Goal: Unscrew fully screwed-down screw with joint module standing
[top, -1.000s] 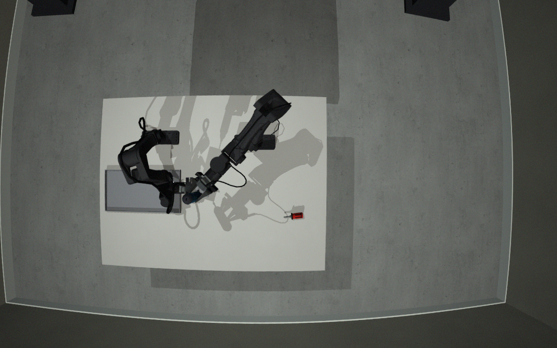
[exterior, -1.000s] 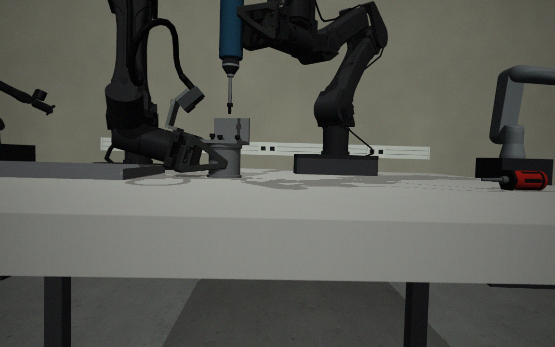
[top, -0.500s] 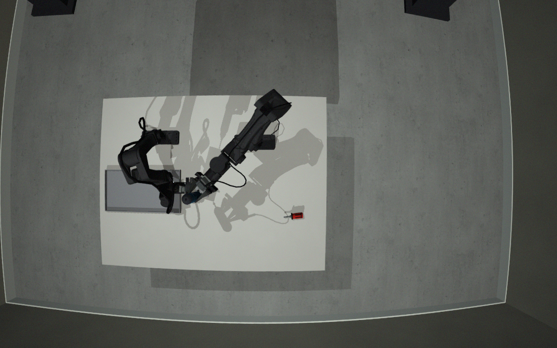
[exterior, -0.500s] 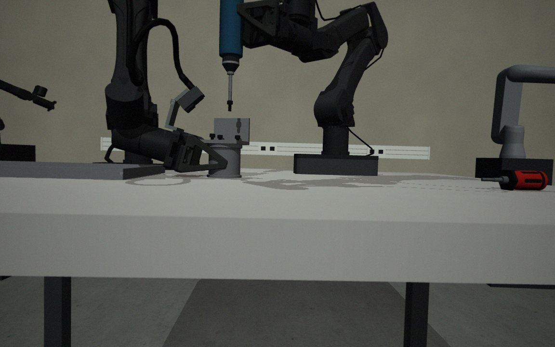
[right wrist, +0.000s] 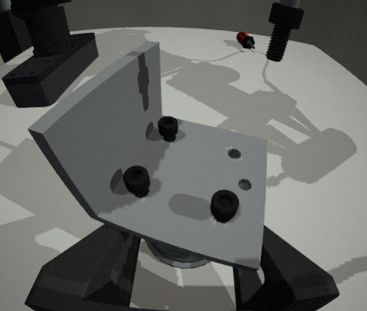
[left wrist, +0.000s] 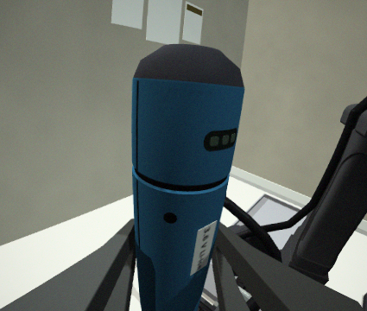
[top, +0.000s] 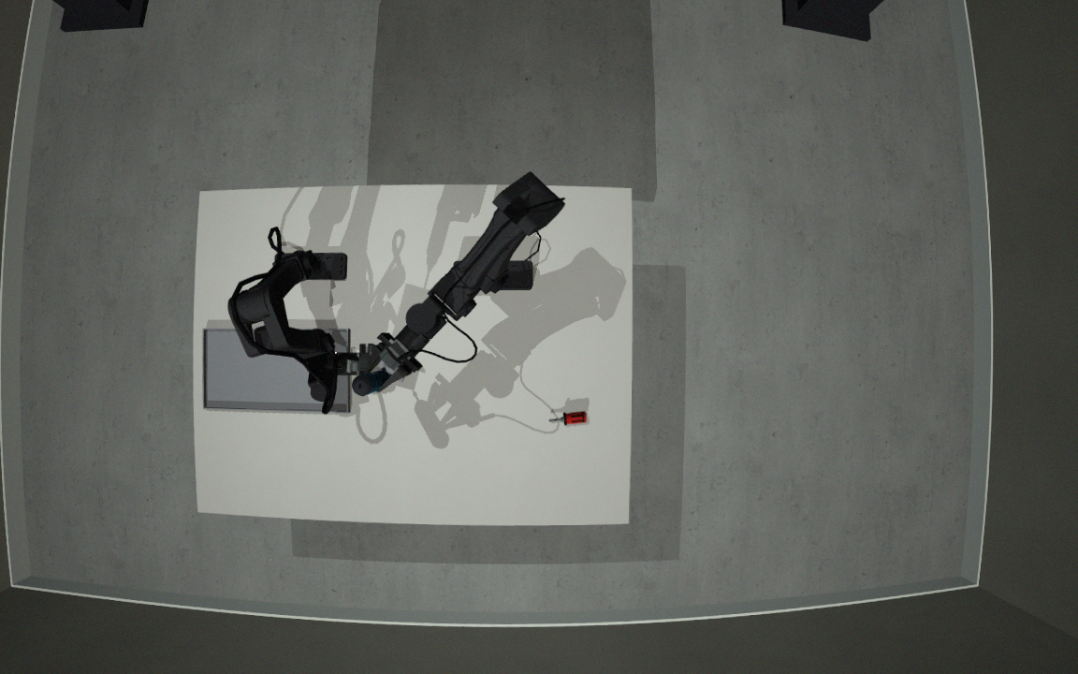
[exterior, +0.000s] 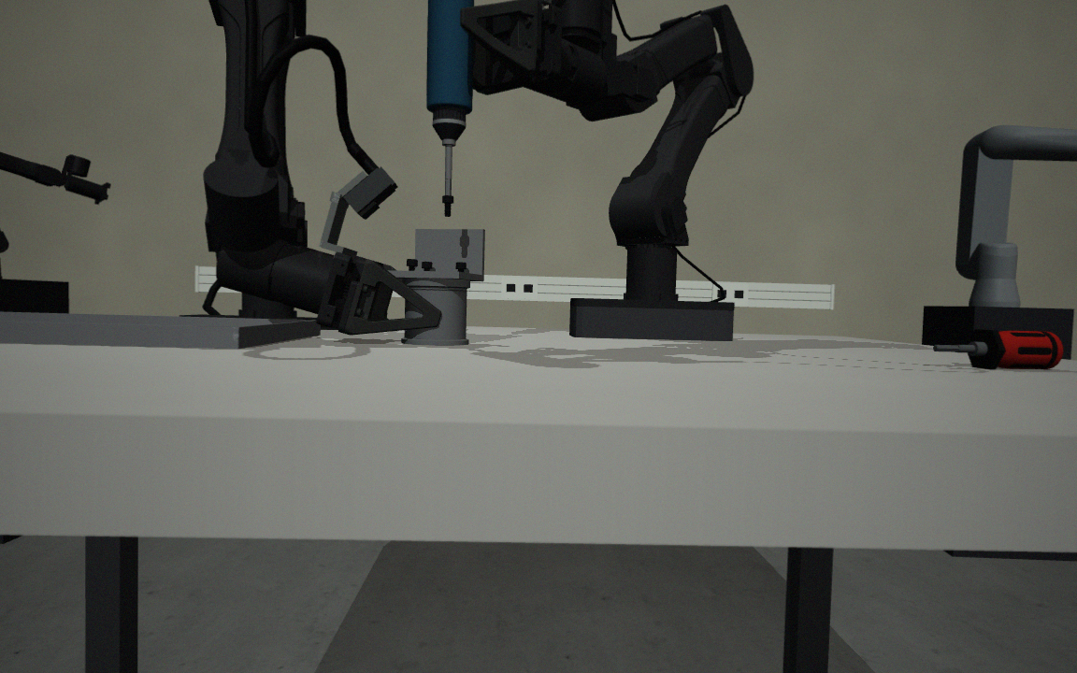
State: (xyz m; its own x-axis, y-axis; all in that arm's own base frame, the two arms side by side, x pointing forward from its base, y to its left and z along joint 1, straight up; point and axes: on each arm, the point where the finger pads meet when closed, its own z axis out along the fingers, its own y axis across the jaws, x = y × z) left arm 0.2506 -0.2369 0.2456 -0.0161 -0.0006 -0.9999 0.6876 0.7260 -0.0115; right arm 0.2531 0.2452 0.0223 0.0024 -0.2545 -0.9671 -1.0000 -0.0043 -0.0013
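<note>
The joint module lies right at my right hand. Also, from my right hand: flat grey plate (4 cm ahead, 34 cm to the right, 2 cm below); then grey l-shaped bracket (5 cm above); then screwdriver bit (2 cm ahead, 1 cm to the left, 13 cm above).
</note>
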